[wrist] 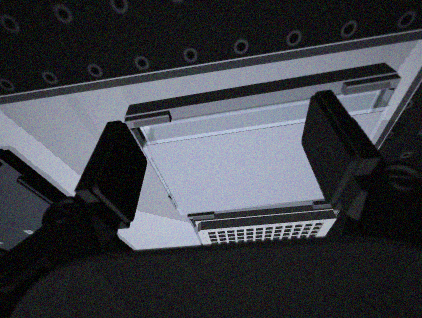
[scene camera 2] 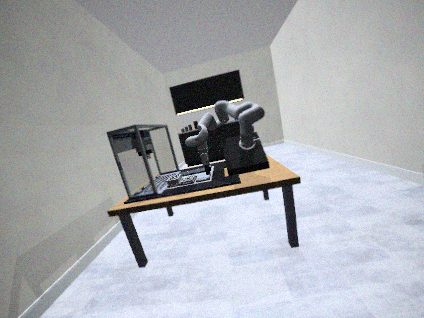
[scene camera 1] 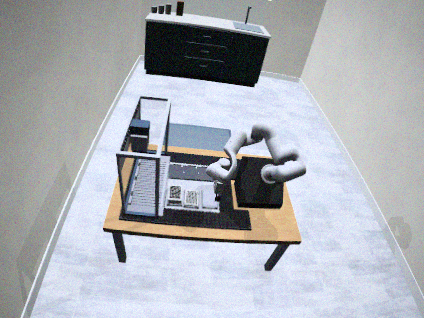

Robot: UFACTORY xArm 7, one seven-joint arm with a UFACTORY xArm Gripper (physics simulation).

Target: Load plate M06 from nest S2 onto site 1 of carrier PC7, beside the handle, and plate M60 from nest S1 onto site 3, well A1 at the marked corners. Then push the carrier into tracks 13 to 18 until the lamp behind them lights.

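Places are measured from the arm's base along level axes (x down, y left, z ahead), in metres.
Where they show: gripper, between the fingertips: [wrist: 217, 130] [scene camera 2: 208, 172] [scene camera 1: 216, 195]; arm's base, origin of its link: [scene camera 2: 247, 143] [scene camera 1: 269, 174].
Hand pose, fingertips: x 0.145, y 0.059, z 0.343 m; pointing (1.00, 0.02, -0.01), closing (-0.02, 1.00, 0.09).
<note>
Each offset is from my fingertips to the top centre of the thing. "spot": to the spot under its first point.
My gripper [scene camera 1: 218, 192] [scene camera 2: 207, 170] [wrist: 217, 130] is open and empty, pointing down. In the wrist view its fingers stand to the left and right over a plain, pale plate @[dz +0.045, dx +0.002, dy +0.016 m] [scene camera 1: 209, 196] [wrist: 235, 167] in a dark-edged nest. A white plate with a grid of wells @[spot: dz +0.158, dx +0.002, dy +0.021 m] [scene camera 1: 192, 198] [wrist: 265, 233] sits in the neighbouring nest. A plate with dark wells @[dz +0.267, dx -0.026, dy -0.006 m] [scene camera 1: 175, 192] sits farther left in scene camera 1. No plate or nest labels can be read. The long dark carrier @[dz +0.140, dx -0.002, dy -0.225 m] [scene camera 1: 189, 171] [wrist: 22, 197] lies behind the nests, partly hidden by the arm; its handle cannot be made out.
The striped track deck [scene camera 1: 145, 182] lies inside an upright open frame [scene camera 1: 159, 187] [scene camera 2: 148, 172] at the left. A blue-topped dark unit @[spot: dz +0.481, dx -0.428, dy -0.117 m] [scene camera 1: 140, 127] hangs within the frame. The black arm base [scene camera 1: 258, 192] [scene camera 2: 247, 162] stands right of the nests. No lit lamp can be made out.
</note>
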